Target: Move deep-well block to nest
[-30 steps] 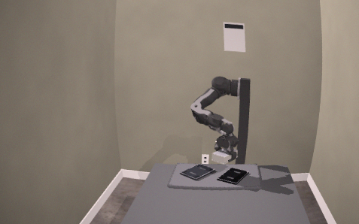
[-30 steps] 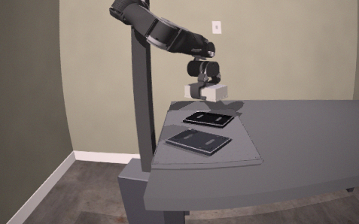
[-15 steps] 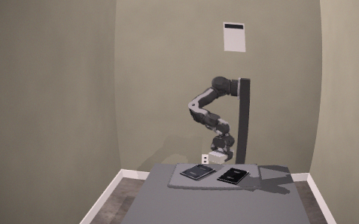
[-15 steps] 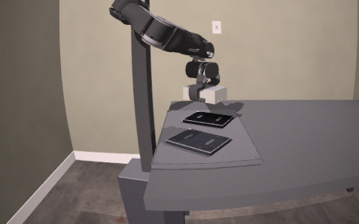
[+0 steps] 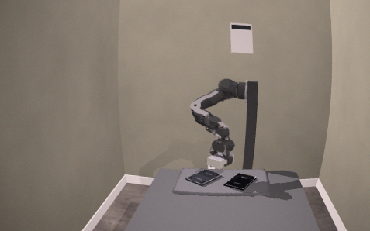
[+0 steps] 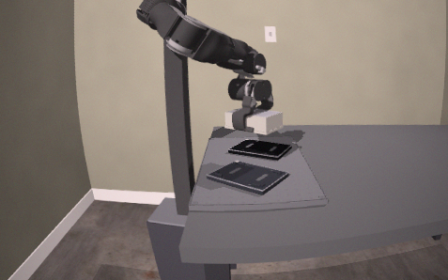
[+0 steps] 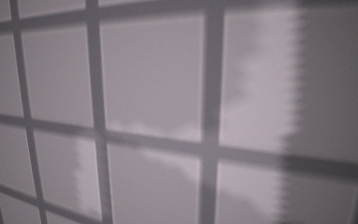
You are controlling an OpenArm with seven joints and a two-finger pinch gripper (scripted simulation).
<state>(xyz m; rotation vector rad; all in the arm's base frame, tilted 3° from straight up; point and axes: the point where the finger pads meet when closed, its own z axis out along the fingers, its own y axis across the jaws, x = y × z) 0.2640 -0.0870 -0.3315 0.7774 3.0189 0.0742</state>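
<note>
The plate nest N2 lies 10 cm below my hand, 9 cm to the right of it and 1 cm behind it. The rest, counted from my hand: plate nest N1 (12 cm to the left, 10 cm below, 1 cm ahead); then A1 mark (10 cm below, 5 cm behind, 1 cm to the right); then white deep-well block (2 cm above).
</note>
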